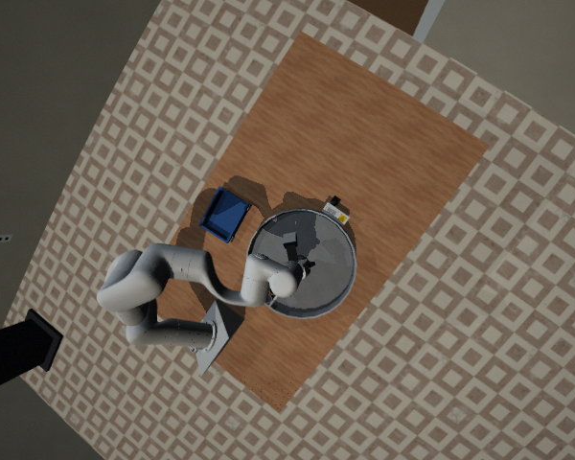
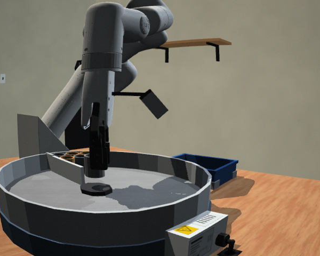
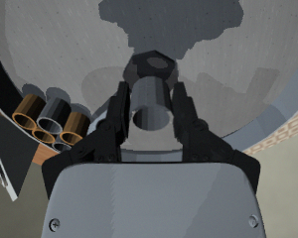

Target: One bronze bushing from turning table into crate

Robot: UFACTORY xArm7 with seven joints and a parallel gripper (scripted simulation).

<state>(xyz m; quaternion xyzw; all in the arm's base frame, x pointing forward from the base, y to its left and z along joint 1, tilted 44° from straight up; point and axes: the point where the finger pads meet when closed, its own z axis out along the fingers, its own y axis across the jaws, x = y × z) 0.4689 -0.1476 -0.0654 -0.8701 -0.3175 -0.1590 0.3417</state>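
Now: hand 10 mm past the grey turning table, 10 mm to the left of it and 70 mm above it. The rest, counted from my hand: blue crate (20 mm behind, 360 mm to the left, 100 mm below).
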